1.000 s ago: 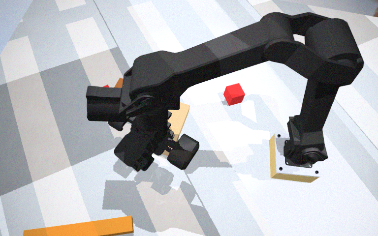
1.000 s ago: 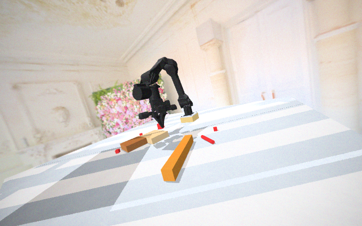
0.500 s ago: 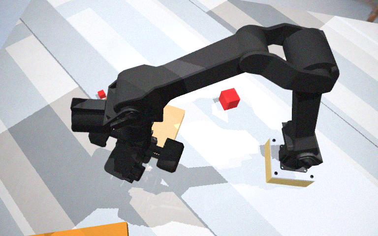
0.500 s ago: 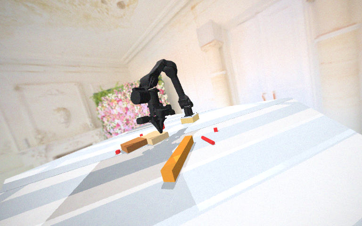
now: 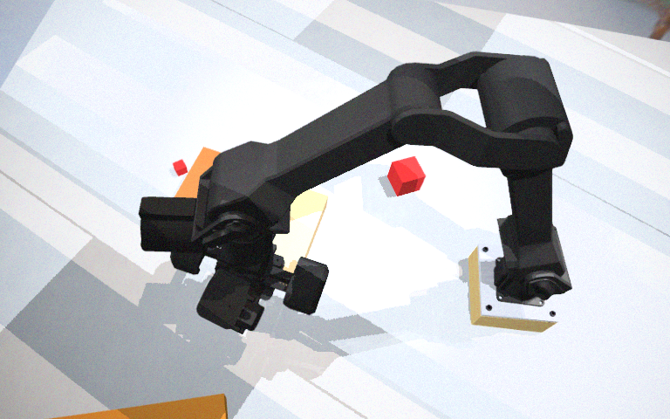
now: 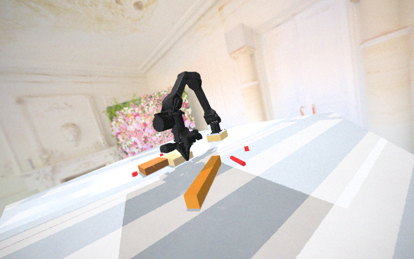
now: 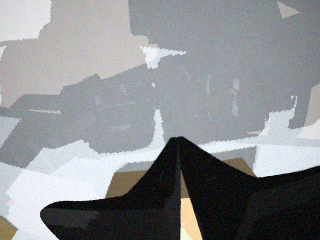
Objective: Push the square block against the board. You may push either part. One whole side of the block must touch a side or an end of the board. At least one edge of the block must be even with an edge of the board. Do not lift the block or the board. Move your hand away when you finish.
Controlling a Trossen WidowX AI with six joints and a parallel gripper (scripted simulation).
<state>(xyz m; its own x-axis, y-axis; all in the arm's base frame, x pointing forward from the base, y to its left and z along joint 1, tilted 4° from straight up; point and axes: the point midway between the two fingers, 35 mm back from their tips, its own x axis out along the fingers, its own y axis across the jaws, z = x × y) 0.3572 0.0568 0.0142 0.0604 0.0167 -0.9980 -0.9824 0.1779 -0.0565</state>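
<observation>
The pale cream board is 2 cm behind my gripper tip, 9 cm to the right of it and 1 cm above it. The rest, counted from my gripper tip: long orange bar (10 cm ahead, 19 cm to the left, 1 cm above); brown block (8 cm ahead, 15 cm to the right, 1 cm above).
</observation>
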